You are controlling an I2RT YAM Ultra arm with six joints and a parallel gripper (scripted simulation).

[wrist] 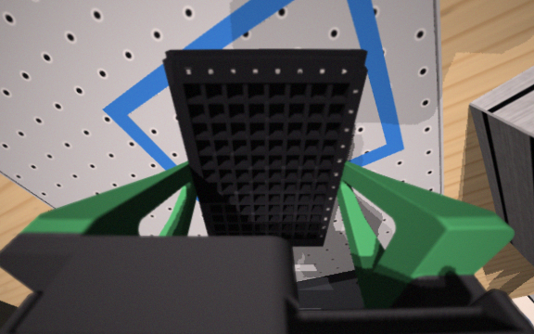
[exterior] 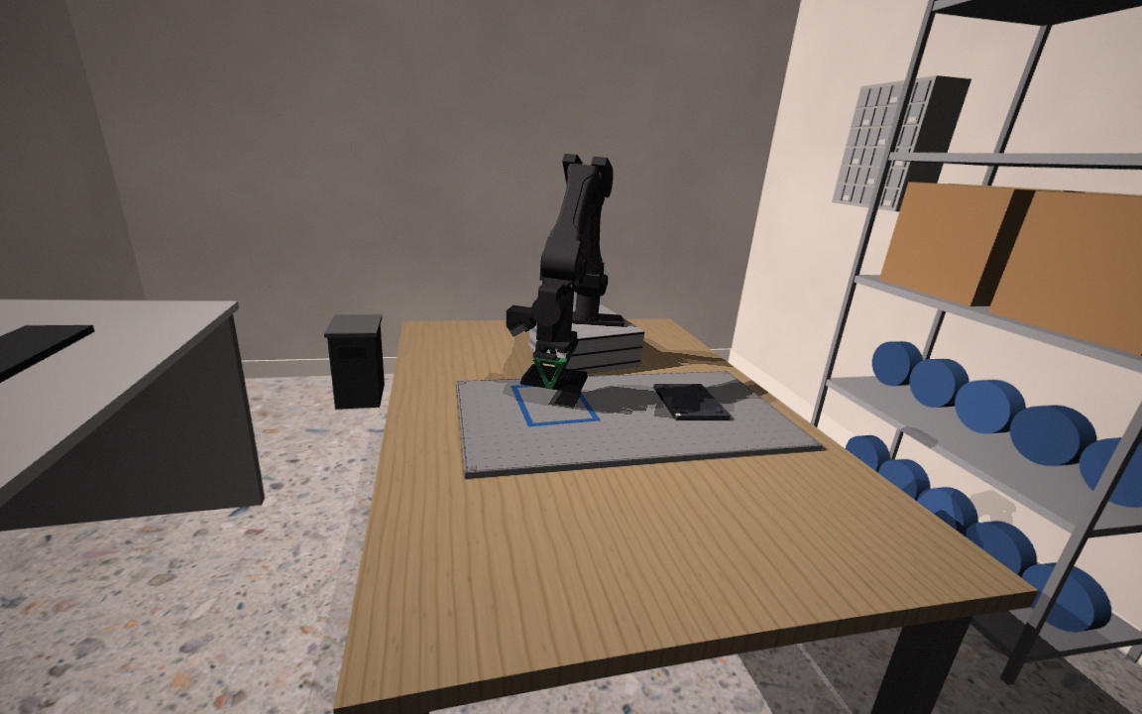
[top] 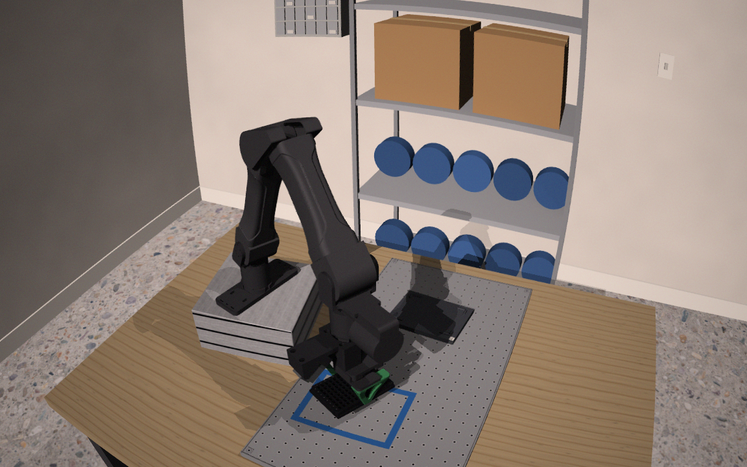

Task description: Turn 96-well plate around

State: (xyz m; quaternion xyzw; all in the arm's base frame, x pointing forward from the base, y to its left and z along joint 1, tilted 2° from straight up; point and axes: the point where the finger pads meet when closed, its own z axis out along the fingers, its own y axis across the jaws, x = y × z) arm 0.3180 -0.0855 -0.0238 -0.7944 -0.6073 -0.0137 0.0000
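My hand is 310 mm to the right of the dark plate nest N1, 50 mm above it and 20 mm past it. The rest, counted from my hand: white A1 label 260 mm to the left, 60 mm ahead, 50 mm below; then black 96-well plate right at my hand.
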